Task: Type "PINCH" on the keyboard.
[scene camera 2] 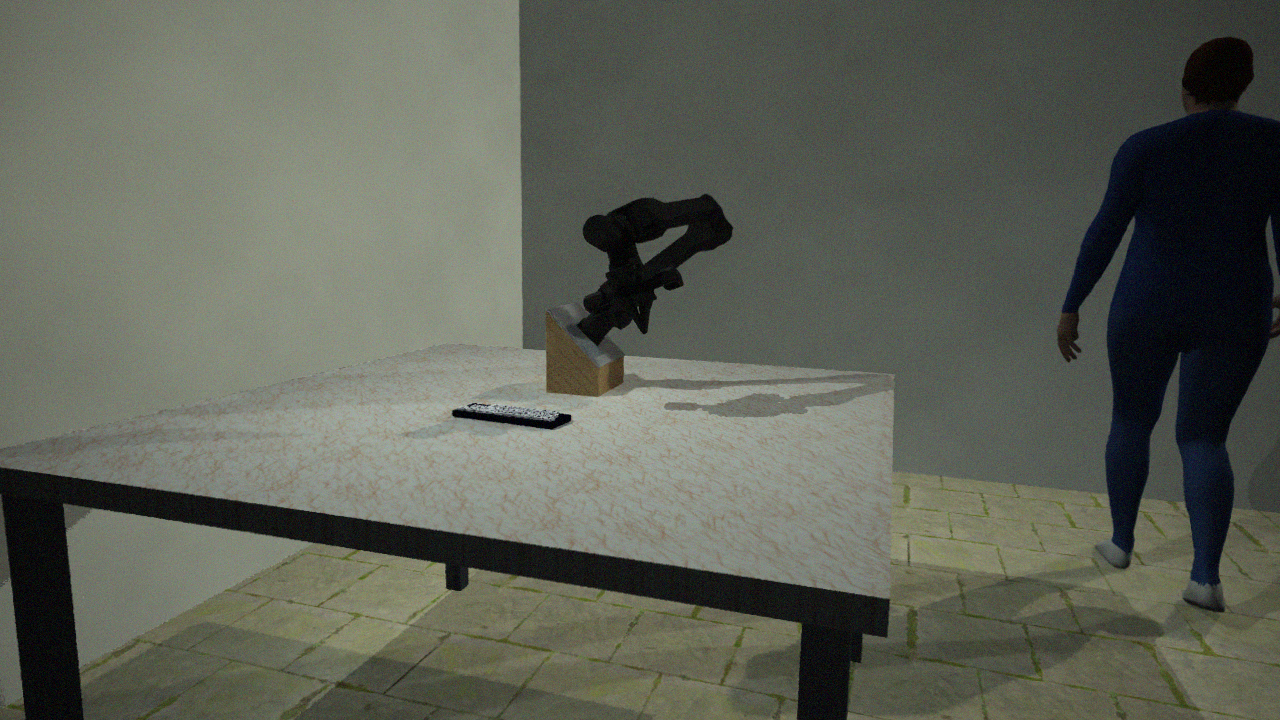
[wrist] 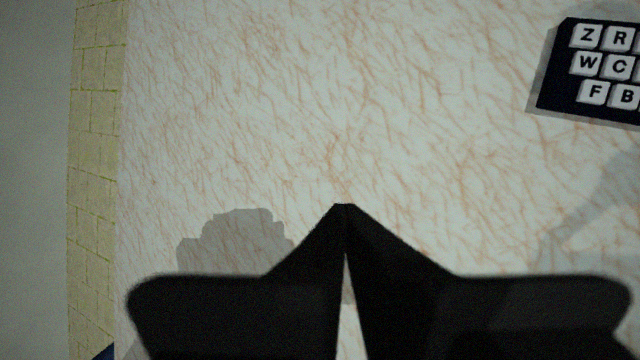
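Pixels of known places: gripper, between the fingertips: [scene camera 2: 644,333] [wrist: 343,213]; arm's base, origin of its link: [scene camera 2: 590,332].
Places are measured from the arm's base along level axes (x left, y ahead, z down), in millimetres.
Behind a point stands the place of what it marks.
Observation:
A black keyboard [scene camera 2: 512,415] @(x -55, y 359, z 110 mm) [wrist: 560,75] @(x 32, y 342, z 111 mm) with light keys lies flat on the table. In the wrist view its corner shows at the upper right, with the keys Z, R, W, C, F and B readable; the rest of it is outside that view. The keys P, I, N and H do not show in the wrist view and are too small to read in the scene view. My black gripper [scene camera 2: 644,331] @(x 166, y 247, z -35 mm) [wrist: 343,213] @(x 166, y 247, z -35 mm) is shut with nothing between its fingertips. It hangs above the table, apart from the keyboard, near the arm's base.
The arm stands on a wooden wedge block [scene camera 2: 572,362] @(x -15, y 93, z 54 mm) on the pale, red-veined table [scene camera 2: 716,501] @(x 343, y 691, z 124 mm) [wrist: 300,110] @(x 266, y 329, z 124 mm). A person in blue [scene camera 2: 1181,268] stands on the tiled floor [scene camera 2: 966,537] [wrist: 95,150], right of the table in the scene view. Arm shadows fall on the table.

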